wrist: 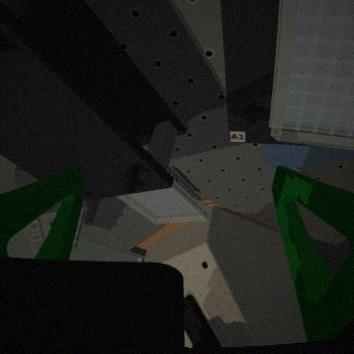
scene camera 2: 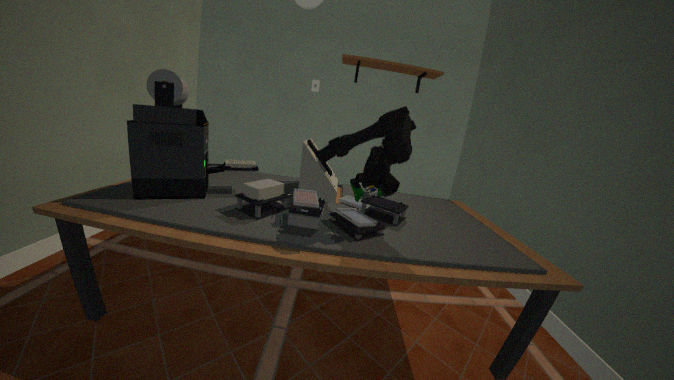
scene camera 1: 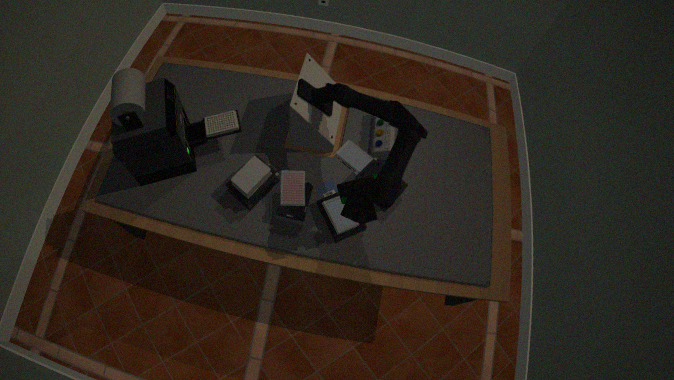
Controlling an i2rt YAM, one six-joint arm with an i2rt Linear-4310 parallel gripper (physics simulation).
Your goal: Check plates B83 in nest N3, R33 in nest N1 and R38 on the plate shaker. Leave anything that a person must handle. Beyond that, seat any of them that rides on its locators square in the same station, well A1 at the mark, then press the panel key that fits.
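My gripper (scene camera 1: 360, 188) (scene camera 2: 367, 191) (wrist: 177, 176) is open and empty, above the right-hand stations. A pale-blue plate (scene camera 1: 338, 214) (scene camera 2: 356, 217) (wrist: 320, 75) is on a dark nest (scene camera 1: 350, 234) just left of it. An A1 label (wrist: 237, 136) shows beside that plate in the wrist view. A pink plate (scene camera 1: 292, 188) (scene camera 2: 305, 198) is on a dark station in the middle. A thick white block-like plate (scene camera 1: 251, 176) (scene camera 2: 264, 189) is on a raised dark nest to the left. Plate names, nest names and exact seating cannot be read. The key panel (scene camera 1: 382, 135) has green, yellow and blue keys.
Another dark nest (scene camera 2: 385, 204) stands under the gripper. A pale plate (scene camera 1: 355, 156) (wrist: 162, 205) lies near a slanted white board (scene camera 1: 312, 75). A blue card (scene camera 1: 328, 188) (wrist: 285, 154) lies behind the pale-blue plate's nest. A black machine (scene camera 1: 145, 135) (scene camera 2: 169, 160) holds out a plate (scene camera 1: 222, 122).
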